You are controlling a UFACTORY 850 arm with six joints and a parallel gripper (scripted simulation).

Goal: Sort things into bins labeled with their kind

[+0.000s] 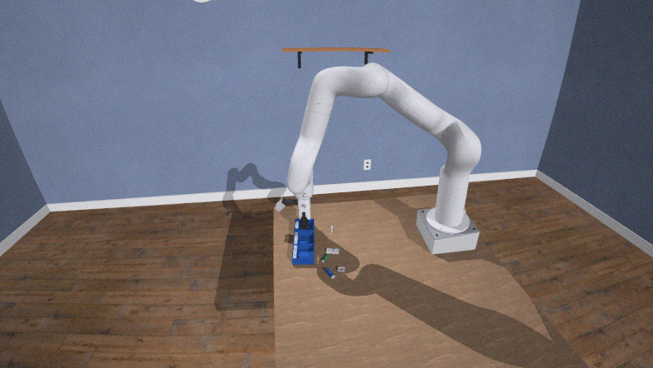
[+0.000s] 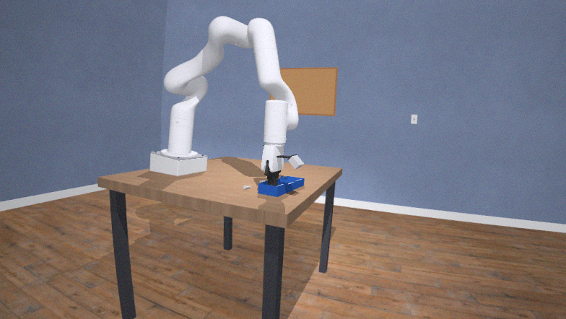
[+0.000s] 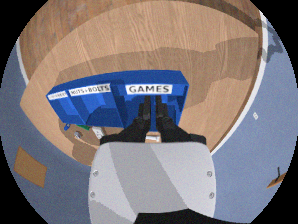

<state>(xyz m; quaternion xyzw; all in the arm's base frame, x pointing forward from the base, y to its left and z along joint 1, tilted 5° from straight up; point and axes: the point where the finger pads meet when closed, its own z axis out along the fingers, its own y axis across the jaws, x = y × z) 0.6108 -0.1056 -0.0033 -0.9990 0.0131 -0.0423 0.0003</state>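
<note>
Now: the joined blue bins 90 mm to the left of my hand and 20 mm below it. Also, from my hand: white bolt 120 mm behind, 30 mm below; white domino-like tile 110 mm behind, 150 mm to the left, 30 mm below; green cylinder 80 mm behind, 190 mm to the left, 30 mm below.
</note>
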